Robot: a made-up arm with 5 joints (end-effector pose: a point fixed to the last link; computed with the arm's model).
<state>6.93 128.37 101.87 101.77 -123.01</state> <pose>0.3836 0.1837 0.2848 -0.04 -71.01 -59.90</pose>
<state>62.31 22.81 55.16 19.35 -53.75</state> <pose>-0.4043 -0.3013 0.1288 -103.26 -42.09 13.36</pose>
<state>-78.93 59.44 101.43 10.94 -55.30</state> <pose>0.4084 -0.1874 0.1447 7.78 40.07 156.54</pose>
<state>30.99 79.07 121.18 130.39 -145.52</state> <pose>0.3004 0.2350 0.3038 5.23 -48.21 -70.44</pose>
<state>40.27 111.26 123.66 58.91 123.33</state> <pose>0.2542 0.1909 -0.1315 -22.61 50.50 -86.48</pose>
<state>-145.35 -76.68 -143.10 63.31 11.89</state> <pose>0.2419 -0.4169 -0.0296 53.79 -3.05 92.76</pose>
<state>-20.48 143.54 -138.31 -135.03 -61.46</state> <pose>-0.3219 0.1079 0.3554 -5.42 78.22 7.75</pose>
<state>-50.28 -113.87 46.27 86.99 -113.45</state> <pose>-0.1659 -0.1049 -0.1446 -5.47 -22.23 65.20</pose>
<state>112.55 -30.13 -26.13 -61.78 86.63</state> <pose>-0.2367 -0.2244 -0.7270 -50.64 122.56 -95.43</pose>
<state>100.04 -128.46 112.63 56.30 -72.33</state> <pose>-0.0992 -0.0447 0.2403 27.41 155.31 1.42</pose>
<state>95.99 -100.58 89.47 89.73 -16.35</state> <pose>-0.1542 -0.3227 -0.1189 -78.86 -94.04 64.90</pose>
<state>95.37 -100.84 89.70 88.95 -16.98</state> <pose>-0.1503 -0.3207 -0.1149 -78.28 -95.12 65.32</pose>
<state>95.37 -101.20 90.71 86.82 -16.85</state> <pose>-0.1450 -0.3178 -0.1139 -77.27 -97.85 66.38</pose>
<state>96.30 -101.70 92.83 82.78 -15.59</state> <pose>-0.1379 -0.3142 -0.1172 -75.77 -102.81 68.51</pose>
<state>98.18 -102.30 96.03 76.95 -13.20</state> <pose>-0.1284 -0.3115 -0.1243 -74.14 -109.68 72.04</pose>
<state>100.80 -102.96 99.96 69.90 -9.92</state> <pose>-0.1162 -0.3117 -0.1337 -72.95 -117.41 77.21</pose>
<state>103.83 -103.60 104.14 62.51 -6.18</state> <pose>-0.1007 -0.3161 -0.1429 -72.86 -124.68 83.74</pose>
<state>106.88 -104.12 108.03 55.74 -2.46</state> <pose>-0.0836 -0.3241 -0.1496 -74.16 -130.30 90.76</pose>
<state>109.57 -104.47 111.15 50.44 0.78</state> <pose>-0.0678 -0.3336 -0.1534 74.77 130.72 -94.84</pose>
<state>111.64 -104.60 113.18 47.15 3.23</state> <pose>-0.0565 -0.3426 -0.1558 73.61 125.76 -94.38</pose>
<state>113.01 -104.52 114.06 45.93 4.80</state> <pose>-0.0513 -0.3499 -0.1589 74.01 123.14 -94.30</pose>
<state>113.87 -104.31 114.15 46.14 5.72</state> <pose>-0.0504 -0.3554 -0.1632 75.26 122.30 -94.46</pose>
